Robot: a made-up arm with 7 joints.
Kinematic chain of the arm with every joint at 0, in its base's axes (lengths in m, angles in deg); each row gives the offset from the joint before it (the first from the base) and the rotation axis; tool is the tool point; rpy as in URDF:
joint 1: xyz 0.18 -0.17 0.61 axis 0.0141 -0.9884 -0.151
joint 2: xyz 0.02 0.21 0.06 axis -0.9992 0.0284 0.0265
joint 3: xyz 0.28 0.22 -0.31 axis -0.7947 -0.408 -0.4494
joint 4: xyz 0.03 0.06 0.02 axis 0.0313 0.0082 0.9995
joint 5: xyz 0 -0.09 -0.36 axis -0.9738 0.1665 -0.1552
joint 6: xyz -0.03 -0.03 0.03 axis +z
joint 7: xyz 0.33 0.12 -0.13 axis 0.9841 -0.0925 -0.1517
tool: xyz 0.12 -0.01 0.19 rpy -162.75 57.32 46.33
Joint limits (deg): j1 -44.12..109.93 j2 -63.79..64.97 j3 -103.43..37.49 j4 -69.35..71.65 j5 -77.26..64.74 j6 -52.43..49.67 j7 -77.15..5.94
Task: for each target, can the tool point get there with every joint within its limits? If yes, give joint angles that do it. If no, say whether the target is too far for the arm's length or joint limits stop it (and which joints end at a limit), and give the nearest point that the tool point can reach.
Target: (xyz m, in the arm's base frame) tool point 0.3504 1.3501 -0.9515
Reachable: no: too far | nearest point 0.2829 0.8513 -0.3310 | short by 0.799 m
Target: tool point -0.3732 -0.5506 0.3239
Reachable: no: joint limits stop it (at a limit: joint 1, joint 2, joint 3, joint 4, joint 6, joint 7) | nearest point -0.3330 -0.5167 0.3006 | short by 0.058 m
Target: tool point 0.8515 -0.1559 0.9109
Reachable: yes | joints 53.33 0.19 12.60 -29.64 -54.09 -15.33 -19.45
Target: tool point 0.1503 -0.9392 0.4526
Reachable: no: joint limits stop it (at a limit: joint 1, joint 2, joint 4, joint 6, joint 7) | nearest point 0.1878 -0.7613 0.3562 | short by 0.206 m
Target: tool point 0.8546 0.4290 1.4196
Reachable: yes | joints 88.77 -14.07 16.63 -8.98 4.74 27.31 -66.11
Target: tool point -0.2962 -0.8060 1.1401
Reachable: no: joint limits stop it (at a limit: joint 1, joint 2, joint 3, joint 5, joint 7) | nearest point -0.1993 -0.7580 1.1177 | short by 0.110 m
